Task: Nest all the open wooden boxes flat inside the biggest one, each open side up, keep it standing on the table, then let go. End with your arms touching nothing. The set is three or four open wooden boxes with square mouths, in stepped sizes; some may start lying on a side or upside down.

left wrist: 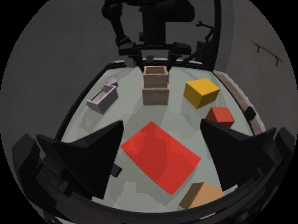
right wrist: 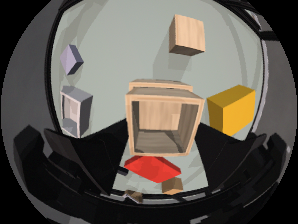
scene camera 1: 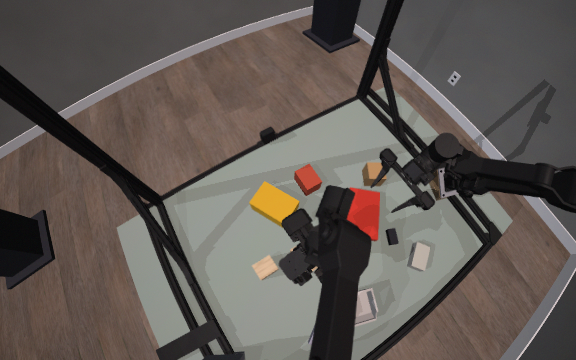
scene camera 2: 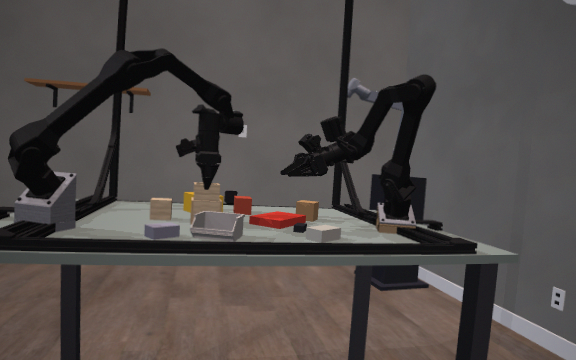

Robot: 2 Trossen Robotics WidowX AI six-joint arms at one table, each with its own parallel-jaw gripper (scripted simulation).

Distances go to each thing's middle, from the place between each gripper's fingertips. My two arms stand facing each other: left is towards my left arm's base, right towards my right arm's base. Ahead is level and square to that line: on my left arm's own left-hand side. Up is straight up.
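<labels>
Right hand: 60 mm above the middle-sized wooden box [right wrist: 161, 121]. Counted from my right hand, the yellow block [scene camera 1: 272, 203] is 100 mm below, 180 mm behind and 10 mm to the left; the red slab [scene camera 1: 364, 212] is 120 mm below and 210 mm to the left. Going by their middles, the box and the yellow block are nearer to my right hand than to my left hand.
Counted from my left hand, the slab is 150 mm below, 40 mm to the right and 10 mm behind; the block is 130 mm below, 240 mm to the right and 190 mm behind; the box is 90 mm below, 250 mm to the right and 10 mm behind.
</labels>
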